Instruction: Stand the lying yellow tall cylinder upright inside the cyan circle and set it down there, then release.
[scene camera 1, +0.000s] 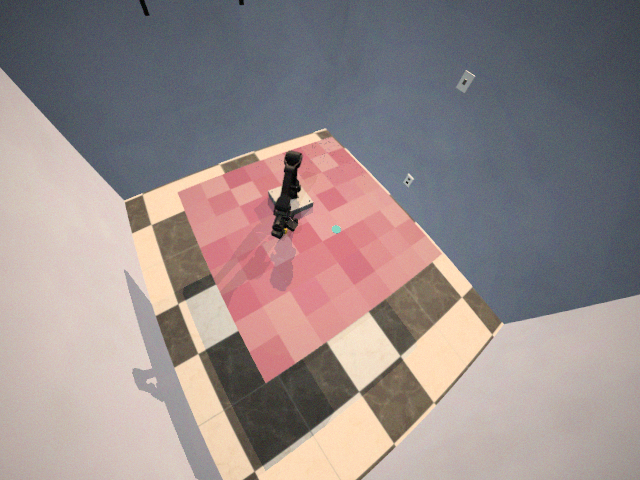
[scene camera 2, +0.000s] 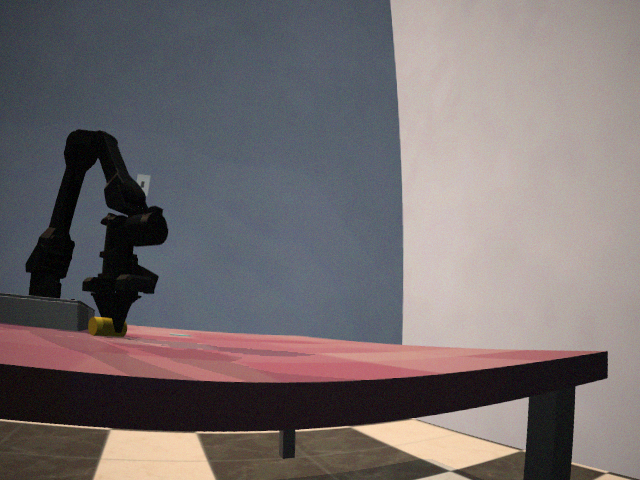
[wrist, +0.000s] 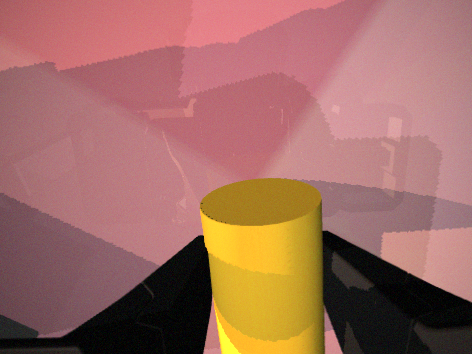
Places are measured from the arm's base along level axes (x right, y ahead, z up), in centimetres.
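Pixels of known places: gripper, fingertip midpoint: (scene camera 1: 283, 231) (scene camera 2: 113, 332) (wrist: 262, 246); arm's base, link origin: (scene camera 1: 292, 195) (scene camera 2: 43, 301).
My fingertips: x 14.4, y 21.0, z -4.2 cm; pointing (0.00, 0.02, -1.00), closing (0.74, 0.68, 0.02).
For each thing: its top centre in the pictures, then the offset to it from my fingertips. "pt": a spot on its surface instead. Level surfaces: height alone.
- yellow cylinder, top centre: (wrist: 275, 339) (scene camera 2: 108, 318) dy -0.9, dx +0.9, dz +2.5 cm
- cyan circle, surface spot: (scene camera 2: 180, 334) (scene camera 1: 332, 230) pt dy +10.5, dx -28.9, dz -0.5 cm
- pink table top, surface height: dz -0.8 cm
The yellow cylinder (scene camera 1: 285, 230) (scene camera 2: 102, 326) (wrist: 267, 280) lies on its side on the pink table top, in front of the arm's base. My gripper (scene camera 2: 118, 329) (wrist: 262, 246) points down and is shut on the cylinder, with one finger against each side of it in the wrist view. In scene camera 1 the arm covers most of the cylinder. The cyan circle (scene camera 1: 336, 229) (scene camera 2: 180, 334) lies flat on the table, a short way to the right of the gripper in both scene views. It does not show in the wrist view.
The arm's pale base plate (scene camera 1: 305, 204) (scene camera 2: 46, 311) stands behind the gripper, close to the cylinder. The pink table top (scene camera 1: 310, 297) (scene camera 2: 403, 359) has a dark edge in scene camera 2. Shadows of the arm fall across it.
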